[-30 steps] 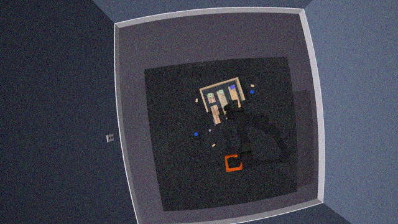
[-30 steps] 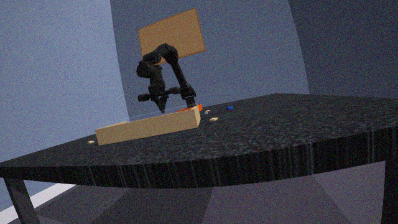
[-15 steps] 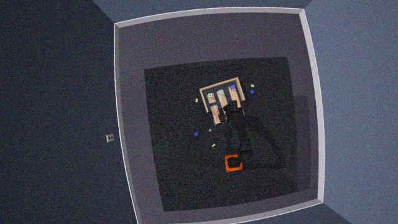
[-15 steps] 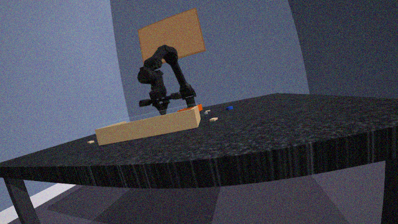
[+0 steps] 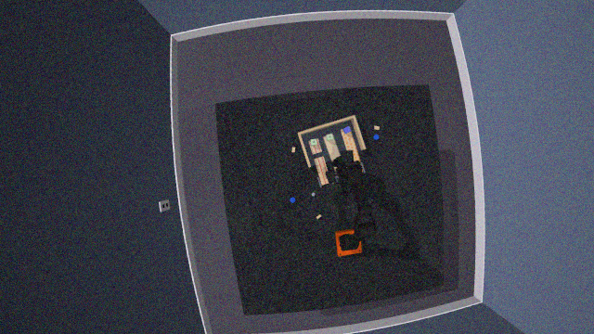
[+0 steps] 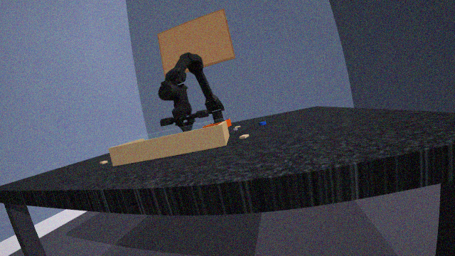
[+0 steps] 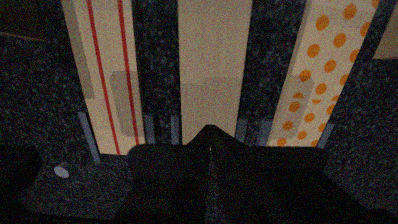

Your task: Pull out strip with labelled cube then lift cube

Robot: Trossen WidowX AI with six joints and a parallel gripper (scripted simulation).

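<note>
The strip is 9 cm ahead of my gripper tip and 9 cm to the right of it.
</note>
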